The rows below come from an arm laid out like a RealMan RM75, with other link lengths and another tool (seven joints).
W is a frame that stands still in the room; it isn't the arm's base.
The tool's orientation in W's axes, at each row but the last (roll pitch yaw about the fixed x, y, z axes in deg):
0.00, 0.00, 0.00
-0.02, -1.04, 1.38
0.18, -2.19, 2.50
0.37, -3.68, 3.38
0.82, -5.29, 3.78
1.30, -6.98, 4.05
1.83, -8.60, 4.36
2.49, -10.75, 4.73
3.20, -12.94, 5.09
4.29, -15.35, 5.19
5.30, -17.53, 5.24
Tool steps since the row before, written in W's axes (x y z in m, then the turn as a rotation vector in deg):
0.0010, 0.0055, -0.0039, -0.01, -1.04, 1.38
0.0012, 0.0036, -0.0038, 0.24, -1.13, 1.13
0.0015, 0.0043, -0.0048, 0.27, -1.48, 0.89
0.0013, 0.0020, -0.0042, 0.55, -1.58, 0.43
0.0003, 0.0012, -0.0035, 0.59, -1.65, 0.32
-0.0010, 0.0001, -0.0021, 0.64, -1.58, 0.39
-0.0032, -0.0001, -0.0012, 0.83, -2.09, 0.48
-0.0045, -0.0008, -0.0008, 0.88, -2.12, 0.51
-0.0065, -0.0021, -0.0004, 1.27, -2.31, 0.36
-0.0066, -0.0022, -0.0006, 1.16, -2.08, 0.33
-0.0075, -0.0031, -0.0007, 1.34, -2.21, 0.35
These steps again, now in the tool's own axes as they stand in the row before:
0.0010, 0.0055, -0.0039, -0.01, -1.04, 1.38
0.0012, 0.0036, -0.0038, 0.23, -1.14, 1.13
0.0015, 0.0042, -0.0049, 0.24, -1.49, 0.89
0.0011, 0.0019, -0.0043, 0.48, -1.61, 0.41
0.0001, 0.0011, -0.0035, 0.51, -1.68, 0.30
-0.0012, 0.0001, -0.0020, 0.57, -1.61, 0.36
-0.0033, 0.0001, -0.0007, 0.73, -2.13, 0.44
-0.0046, -0.0004, 0.0001, 0.78, -2.17, 0.46
-0.0066, -0.0015, 0.0012, 1.11, -2.40, 0.25
-0.0067, -0.0015, 0.0013, 1.02, -2.17, 0.22
-0.0076, -0.0022, 0.0019, 1.19, -2.31, 0.21

